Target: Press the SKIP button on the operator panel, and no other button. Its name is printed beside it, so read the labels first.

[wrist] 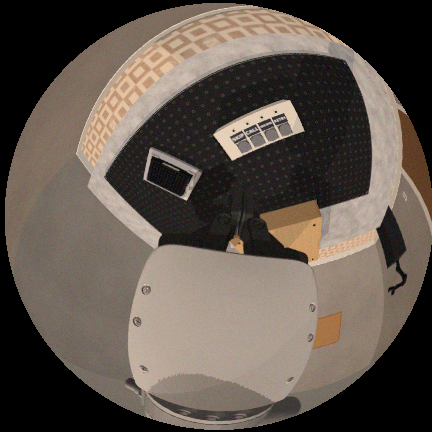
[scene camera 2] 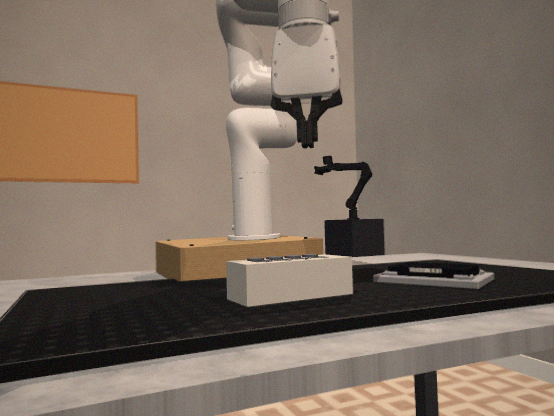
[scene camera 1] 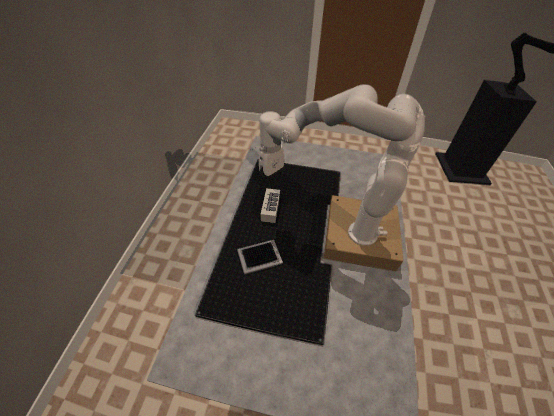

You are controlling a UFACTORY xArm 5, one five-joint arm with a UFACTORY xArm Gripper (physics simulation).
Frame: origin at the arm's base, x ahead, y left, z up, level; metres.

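Seen in the pictures: gripper, fingertip midpoint: (wrist: 240, 194) (scene camera 2: 307, 147) (scene camera 1: 271, 182); arm's base, origin of the base link: (scene camera 2: 253, 238) (scene camera 1: 362, 233).
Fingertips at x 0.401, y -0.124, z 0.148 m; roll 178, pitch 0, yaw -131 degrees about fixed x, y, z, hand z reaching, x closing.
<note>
Offsets run from my fingertips to a thing's top centre. Level surfaces: height alone.
The operator panel {dx +0.007, dy -0.042, dz -0.160 m} (scene camera 1: 268, 218) (scene camera 2: 300, 282) (wrist: 225, 143) is a pale box on the black board. In the wrist view it carries a row of grey round buttons with dark labels. The SKIP button {dx -0.008, dy +0.004, dz -0.160 m} (wrist: 244, 146) is at the left end of the row, the end nearer the framed tray. The CALL button {dx -0.010, dy -0.026, dz -0.160 m} (wrist: 257, 140) is beside it, then a button {dx -0.012, dy -0.056, dz -0.160 m} (wrist: 271, 134) whose label is too small to read, then the RETRY button {dx -0.014, dy -0.086, dz -0.160 m} (wrist: 285, 129). My gripper (scene camera 2: 308, 146) (wrist: 240, 194) is shut and empty, well above the panel's height and apart from it. Its fingertips are hidden in scene camera 1.
A pale-framed tray (scene camera 1: 277, 248) (scene camera 2: 434, 281) (wrist: 148, 165) with a dark inside lies on the black board {dz -0.216 m} (scene camera 1: 260, 312) (scene camera 2: 125, 332) (wrist: 340, 100). The wooden base block (scene camera 1: 345, 250) (scene camera 2: 210, 260) (wrist: 302, 232) bears the arm. A black pedestal (scene camera 1: 482, 132) (scene camera 2: 354, 237) stands farther back.
</note>
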